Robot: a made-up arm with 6 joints. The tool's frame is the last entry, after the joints. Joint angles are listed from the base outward. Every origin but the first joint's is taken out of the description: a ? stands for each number. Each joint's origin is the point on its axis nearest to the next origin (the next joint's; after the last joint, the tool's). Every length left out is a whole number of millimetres.
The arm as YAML. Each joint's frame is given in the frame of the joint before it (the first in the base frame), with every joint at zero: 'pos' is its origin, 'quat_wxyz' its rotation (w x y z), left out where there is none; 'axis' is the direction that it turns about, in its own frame. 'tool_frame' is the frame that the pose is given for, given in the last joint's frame.
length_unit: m
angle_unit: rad
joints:
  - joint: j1
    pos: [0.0, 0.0, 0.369]
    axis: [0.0, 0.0, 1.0]
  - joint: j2
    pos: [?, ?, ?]
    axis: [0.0, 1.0, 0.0]
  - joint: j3
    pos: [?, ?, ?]
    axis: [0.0, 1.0, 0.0]
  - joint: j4
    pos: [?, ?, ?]
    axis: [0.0, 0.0, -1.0]
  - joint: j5
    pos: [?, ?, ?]
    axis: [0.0, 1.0, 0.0]
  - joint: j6
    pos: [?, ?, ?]
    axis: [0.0, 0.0, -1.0]
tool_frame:
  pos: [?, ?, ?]
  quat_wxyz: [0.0, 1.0, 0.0, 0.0]
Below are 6 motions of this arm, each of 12 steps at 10 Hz.
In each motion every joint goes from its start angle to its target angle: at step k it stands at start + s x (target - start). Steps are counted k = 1, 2, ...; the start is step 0. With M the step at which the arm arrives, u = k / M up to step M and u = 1 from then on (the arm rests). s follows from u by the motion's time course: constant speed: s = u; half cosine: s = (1 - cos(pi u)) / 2; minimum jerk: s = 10 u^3 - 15 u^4 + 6 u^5.
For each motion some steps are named. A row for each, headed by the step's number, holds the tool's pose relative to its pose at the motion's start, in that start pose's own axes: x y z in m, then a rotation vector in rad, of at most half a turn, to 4 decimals.
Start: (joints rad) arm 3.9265 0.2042 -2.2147 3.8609 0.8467 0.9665
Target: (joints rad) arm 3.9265 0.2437 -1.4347 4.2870 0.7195 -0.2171
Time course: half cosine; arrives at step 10
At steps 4, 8, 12:
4: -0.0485 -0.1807 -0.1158 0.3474 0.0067 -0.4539
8: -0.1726 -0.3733 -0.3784 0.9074 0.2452 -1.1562
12: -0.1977 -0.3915 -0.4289 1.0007 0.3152 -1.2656

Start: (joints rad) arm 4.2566 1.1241 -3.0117 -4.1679 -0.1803 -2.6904
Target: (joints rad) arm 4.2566 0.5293 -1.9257 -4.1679 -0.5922 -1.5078
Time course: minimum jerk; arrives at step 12
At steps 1, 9, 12:
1: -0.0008 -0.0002 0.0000 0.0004 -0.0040 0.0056
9: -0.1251 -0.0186 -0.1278 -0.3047 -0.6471 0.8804
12: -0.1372 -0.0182 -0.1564 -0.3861 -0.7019 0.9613

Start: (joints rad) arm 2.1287 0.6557 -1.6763 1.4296 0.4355 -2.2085
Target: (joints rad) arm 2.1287 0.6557 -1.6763 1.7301 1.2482 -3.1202
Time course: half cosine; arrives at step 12
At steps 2, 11, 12:
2: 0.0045 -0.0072 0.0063 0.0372 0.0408 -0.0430
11: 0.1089 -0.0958 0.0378 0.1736 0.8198 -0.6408
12: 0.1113 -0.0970 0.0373 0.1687 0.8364 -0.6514

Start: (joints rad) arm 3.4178 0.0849 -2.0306 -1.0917 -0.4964 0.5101
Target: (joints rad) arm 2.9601 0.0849 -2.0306 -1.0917 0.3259 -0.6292
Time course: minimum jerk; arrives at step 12
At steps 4, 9, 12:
4: -0.0589 0.0601 0.0014 -0.1183 -0.2246 -0.2866
9: -0.2255 0.2853 -0.0991 -0.1711 -1.1344 -1.0928
12: -0.2432 0.3194 -0.1281 -0.1285 -1.2896 -1.1812

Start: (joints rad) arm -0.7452 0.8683 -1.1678 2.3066 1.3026 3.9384
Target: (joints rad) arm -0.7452 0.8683 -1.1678 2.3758 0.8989 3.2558
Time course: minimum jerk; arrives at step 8
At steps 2, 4, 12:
2: -0.0038 0.0050 -0.0051 -0.0338 -0.0255 -0.0686
4: -0.0177 0.0222 -0.0272 -0.1451 -0.1452 -0.3276
12: -0.0331 0.0383 -0.0595 -0.2374 -0.3410 -0.6414

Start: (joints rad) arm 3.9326 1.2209 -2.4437 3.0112 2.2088 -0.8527
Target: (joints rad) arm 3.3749 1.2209 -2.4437 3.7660 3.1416 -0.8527
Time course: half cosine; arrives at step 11
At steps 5, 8, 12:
5: 0.1143 -0.2616 0.0153 0.3688 -0.1858 -0.4546
8: 0.1247 -0.4958 0.0152 0.6211 -0.5044 -0.9126
12: 0.1078 -0.5813 0.0113 0.6949 -0.6816 -1.1131

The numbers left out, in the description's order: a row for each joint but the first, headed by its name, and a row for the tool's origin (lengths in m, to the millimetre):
j2: 0.0 0.0 0.0
j3: 0.062 0.0 0.331
j4: 0.12 0.0 -0.529
j5: 0.0 0.0 0.0
j6: 0.12 0.0 -0.153
tool: 0.0 0.0 0.0

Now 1 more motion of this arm.
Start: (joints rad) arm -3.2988 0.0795 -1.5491 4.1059 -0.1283 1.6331
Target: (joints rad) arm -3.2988 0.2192 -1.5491 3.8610 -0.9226 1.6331
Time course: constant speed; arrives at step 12
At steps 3, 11, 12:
3: -0.0324 -0.0378 -0.0132 0.2163 -0.0548 -0.0534
11: -0.1140 -0.0995 -0.0793 0.7951 -0.2464 -0.1561
12: -0.1226 -0.1027 -0.0894 0.8673 -0.2746 -0.1644

